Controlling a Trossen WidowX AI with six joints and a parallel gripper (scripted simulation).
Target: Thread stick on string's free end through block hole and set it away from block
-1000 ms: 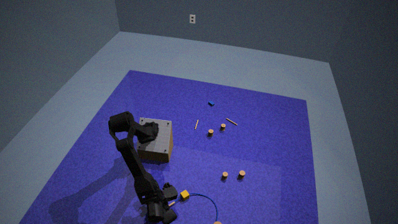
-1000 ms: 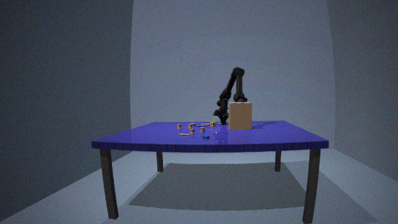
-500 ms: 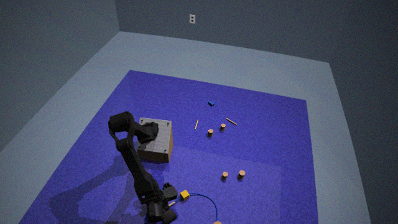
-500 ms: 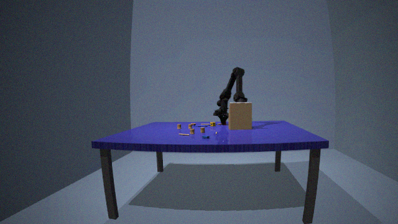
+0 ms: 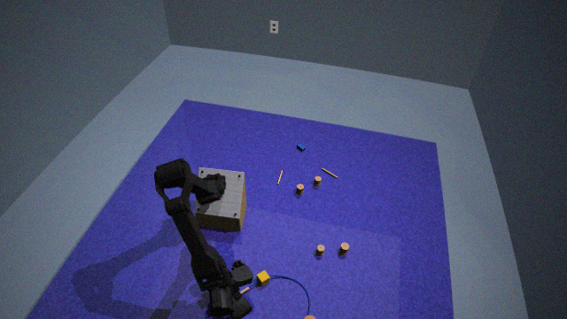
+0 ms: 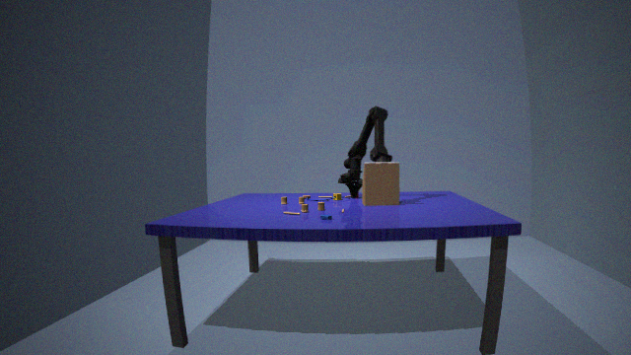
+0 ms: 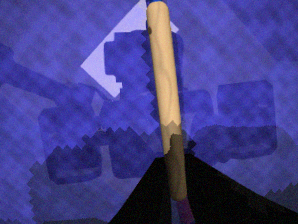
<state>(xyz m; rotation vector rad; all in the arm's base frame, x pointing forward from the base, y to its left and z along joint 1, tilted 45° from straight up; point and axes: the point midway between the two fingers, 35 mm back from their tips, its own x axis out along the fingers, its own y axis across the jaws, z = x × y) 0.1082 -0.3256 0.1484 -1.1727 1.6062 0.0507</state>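
Right now the thin wooden stick is 30 mm to the left of my gripper tip, 30 mm ahead of it and 10 mm above it. From my gripper tip the other things lie so: red object 40 mm to the right, 20 mm behind, 10 mm above; then yellow wooden block 90 mm ahead, 80 mm to the left, 20 mm above; then round wooden button 250 mm ahead, 40 mm to the right, 10 mm above.
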